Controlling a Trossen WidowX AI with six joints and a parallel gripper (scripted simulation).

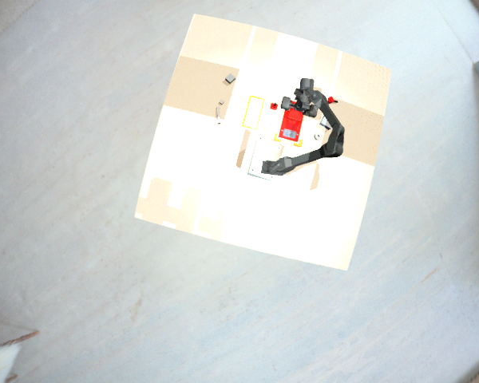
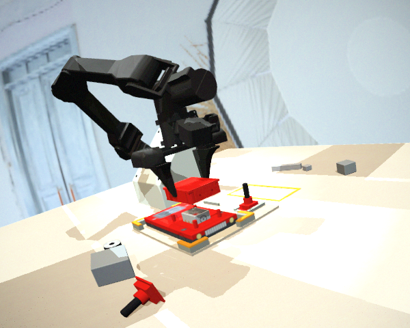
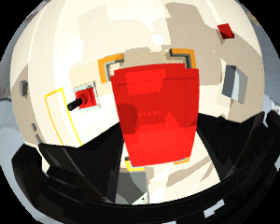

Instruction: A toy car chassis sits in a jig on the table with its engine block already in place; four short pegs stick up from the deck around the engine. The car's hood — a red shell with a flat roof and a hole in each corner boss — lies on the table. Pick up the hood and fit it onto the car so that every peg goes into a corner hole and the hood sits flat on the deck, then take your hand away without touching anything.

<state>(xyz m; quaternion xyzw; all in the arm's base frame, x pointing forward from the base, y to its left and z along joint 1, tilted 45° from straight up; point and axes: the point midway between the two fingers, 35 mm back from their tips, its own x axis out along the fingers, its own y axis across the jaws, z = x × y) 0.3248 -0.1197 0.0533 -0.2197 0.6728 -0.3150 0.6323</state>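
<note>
The grey engine block lies 6 cm below my gripper tip. The rest, counted from my gripper tip: red hood (right at my gripper tip).
</note>
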